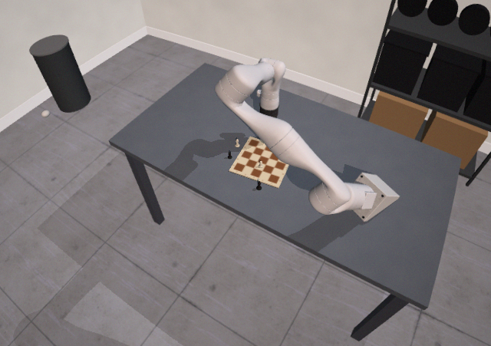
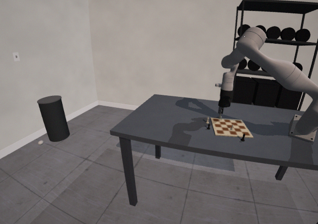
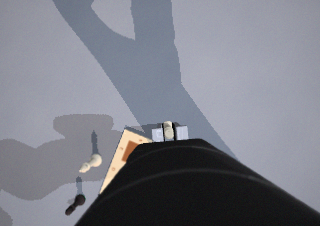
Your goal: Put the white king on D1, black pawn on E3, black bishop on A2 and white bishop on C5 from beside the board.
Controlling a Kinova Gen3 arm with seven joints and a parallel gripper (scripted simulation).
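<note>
Right now my hand is 80 mm past the chessboard, 120 mm to the right of it and 40 mm above it. The rest, counted from my hand: white bishop (60 mm ahead, 130 mm to the left, 30 mm below); then white king (20 mm below); then black pawn (40 mm ahead, 200 mm to the left, 30 mm below).
</note>
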